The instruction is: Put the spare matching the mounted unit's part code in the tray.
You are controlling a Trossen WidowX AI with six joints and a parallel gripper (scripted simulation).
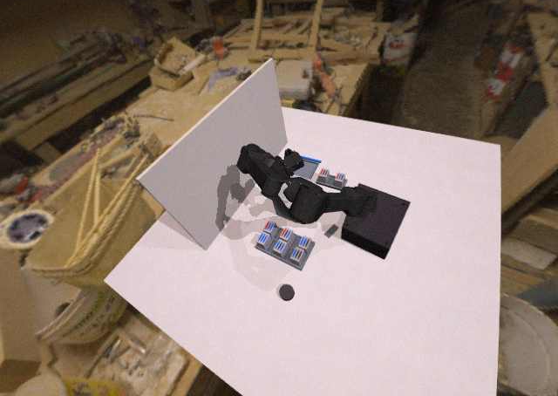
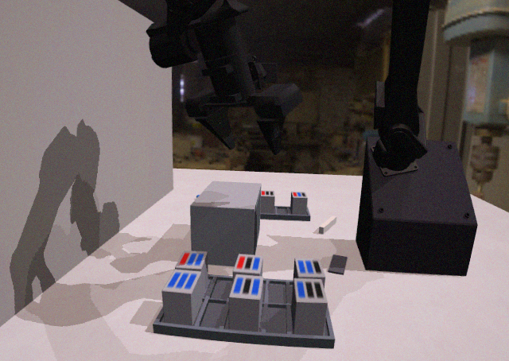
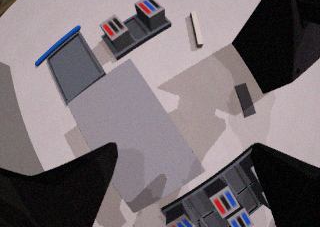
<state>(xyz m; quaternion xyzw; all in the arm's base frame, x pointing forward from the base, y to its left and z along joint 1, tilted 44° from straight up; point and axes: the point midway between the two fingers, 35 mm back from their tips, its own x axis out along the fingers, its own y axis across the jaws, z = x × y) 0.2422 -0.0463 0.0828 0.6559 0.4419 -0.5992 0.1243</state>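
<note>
My gripper tip is now 40 mm short of the grey mounted unit, 30 mm to the left of it and 130 mm above it. The rest, counted from my gripper tip: grey wall panel: 270 mm ahead, 70 mm to the right, 40 mm above; then black disc: 60 mm behind, 320 mm to the left, 170 mm below; then small holder: 80 mm behind, 200 mm to the right, 170 mm below.
</note>
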